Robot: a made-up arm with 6 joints.
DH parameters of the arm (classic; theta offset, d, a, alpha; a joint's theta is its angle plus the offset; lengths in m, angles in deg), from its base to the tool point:
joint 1: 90 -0.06 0.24 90
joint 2: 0 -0.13 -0.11 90
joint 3: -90 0.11 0.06 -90
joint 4: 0 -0.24 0.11 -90
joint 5: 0 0.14 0.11 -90
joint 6: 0 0.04 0.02 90
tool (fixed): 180 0.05 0 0
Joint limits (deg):
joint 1: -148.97..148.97
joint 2: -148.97..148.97
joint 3: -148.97..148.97
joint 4: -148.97..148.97
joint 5: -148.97..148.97
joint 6: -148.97..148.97
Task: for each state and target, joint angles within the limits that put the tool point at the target. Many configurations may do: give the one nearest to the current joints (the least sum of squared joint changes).
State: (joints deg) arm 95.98 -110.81 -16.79 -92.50 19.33 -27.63
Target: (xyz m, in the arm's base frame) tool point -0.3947 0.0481 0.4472
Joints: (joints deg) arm 96.23 -139.03 -70.23 -93.45 31.28 -44.60
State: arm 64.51 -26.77 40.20 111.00 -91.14 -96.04
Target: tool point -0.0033 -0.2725 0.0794
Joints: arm 82.21 -30.74 72.29 113.02 -76.11 -97.81
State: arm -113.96 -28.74 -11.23 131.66 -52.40 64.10
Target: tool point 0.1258 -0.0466 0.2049
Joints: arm -106.36 -47.17 0.39 104.64 -43.79 67.97
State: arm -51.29 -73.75 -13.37 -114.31 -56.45 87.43
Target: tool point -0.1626 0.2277 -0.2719
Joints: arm -77.25 -27.80 4.33 -106.51 -65.78 83.49
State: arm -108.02 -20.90 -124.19 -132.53 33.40 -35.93
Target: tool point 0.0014 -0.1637 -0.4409
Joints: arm -132.31 -30.08 -136.16 -135.13 16.07 -17.90
